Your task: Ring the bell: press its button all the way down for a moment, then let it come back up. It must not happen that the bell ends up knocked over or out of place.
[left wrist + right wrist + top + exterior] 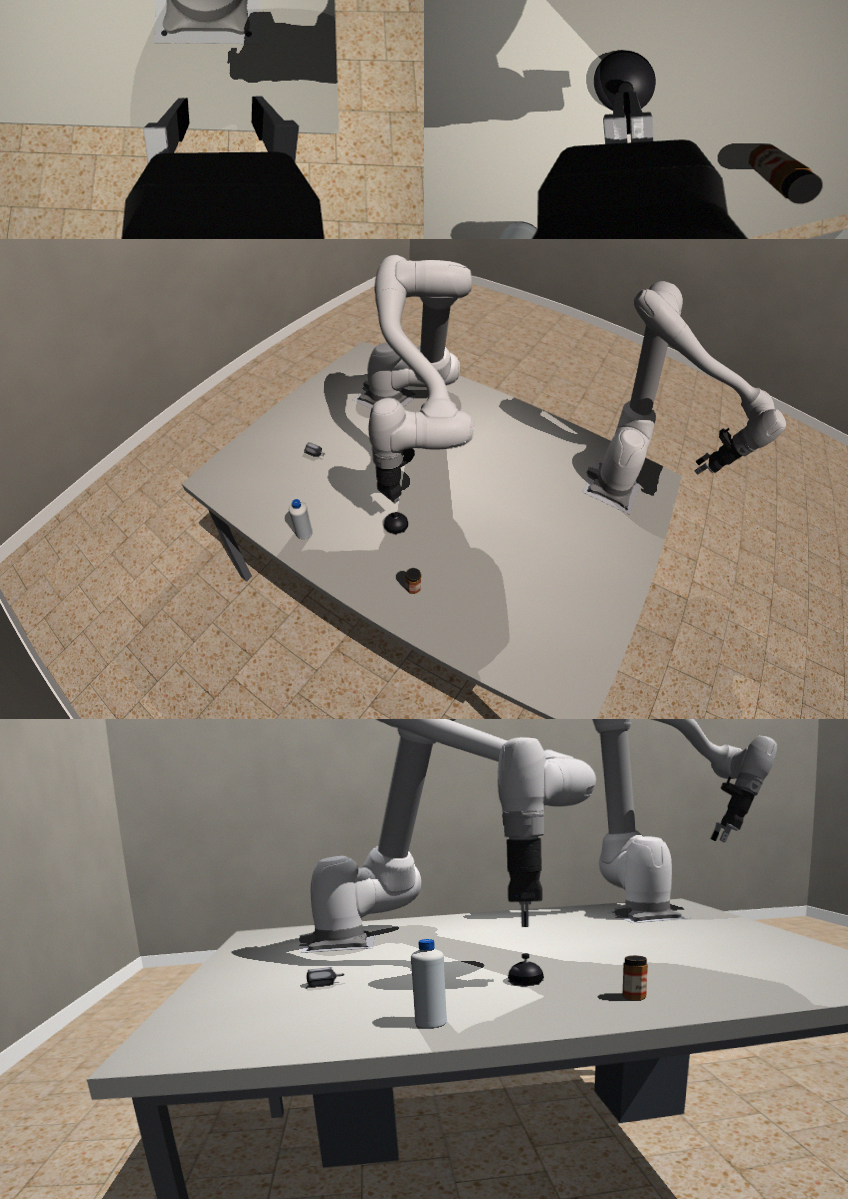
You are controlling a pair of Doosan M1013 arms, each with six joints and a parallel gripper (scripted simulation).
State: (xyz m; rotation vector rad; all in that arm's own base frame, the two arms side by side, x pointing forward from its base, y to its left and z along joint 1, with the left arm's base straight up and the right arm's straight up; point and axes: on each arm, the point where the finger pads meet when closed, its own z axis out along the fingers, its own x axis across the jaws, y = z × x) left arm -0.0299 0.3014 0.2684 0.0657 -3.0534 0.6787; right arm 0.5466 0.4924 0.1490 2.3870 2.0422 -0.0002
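Now: the bell button 90 mm below my right hand. Also, from my right hand: spice jar (190 mm ahead, 180 mm to the left, 110 mm below); white bottle (260 mm to the right, 200 mm ahead, 70 mm below); black domed bell (110 mm below).
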